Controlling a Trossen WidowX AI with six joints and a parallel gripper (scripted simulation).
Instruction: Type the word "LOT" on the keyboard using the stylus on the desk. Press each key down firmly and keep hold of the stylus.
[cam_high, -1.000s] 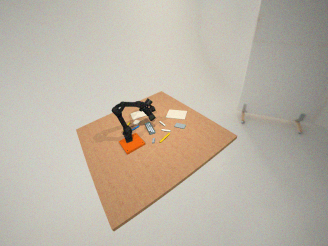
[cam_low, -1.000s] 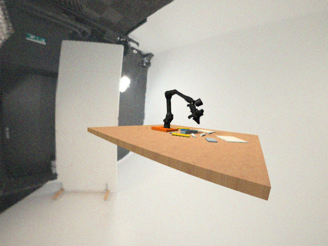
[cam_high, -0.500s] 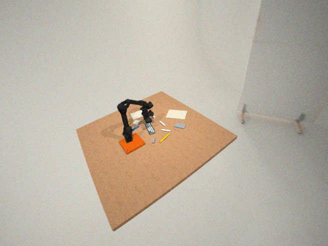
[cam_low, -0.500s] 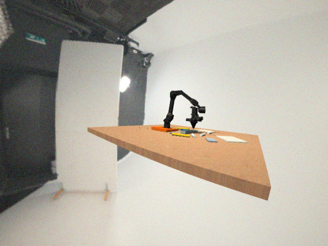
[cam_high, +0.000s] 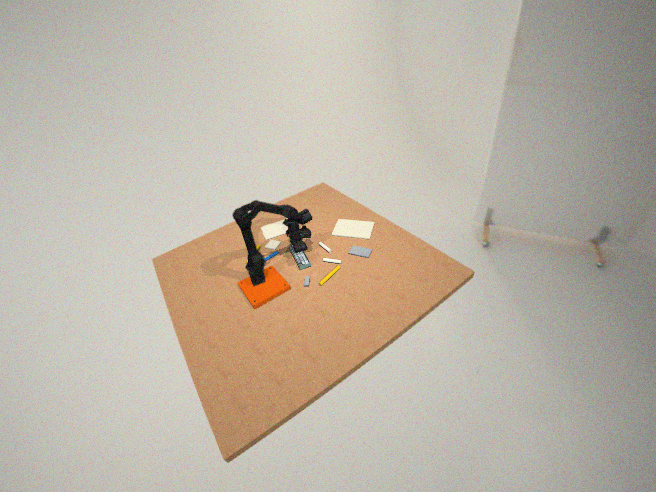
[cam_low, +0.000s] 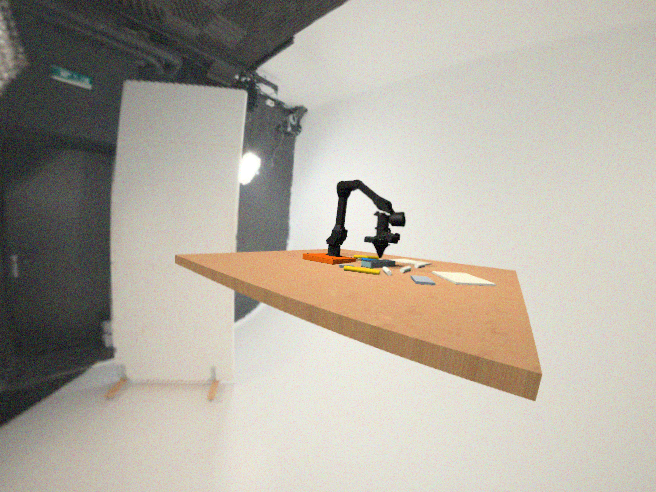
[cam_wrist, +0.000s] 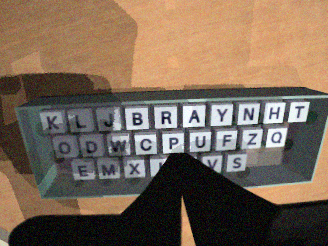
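My gripper tip is 17 cm past the blue stylus, 8 cm to the right of it and 3 cm above it. From my gripper tip the other things lie so: small grey block (19 cm to the right, 4 cm behind, 3 cm below); then yellow stick (22 cm to the right, 7 cm ahead, 3 cm below); then cream pad (37 cm ahead, 6 cm to the left, 4 cm below).
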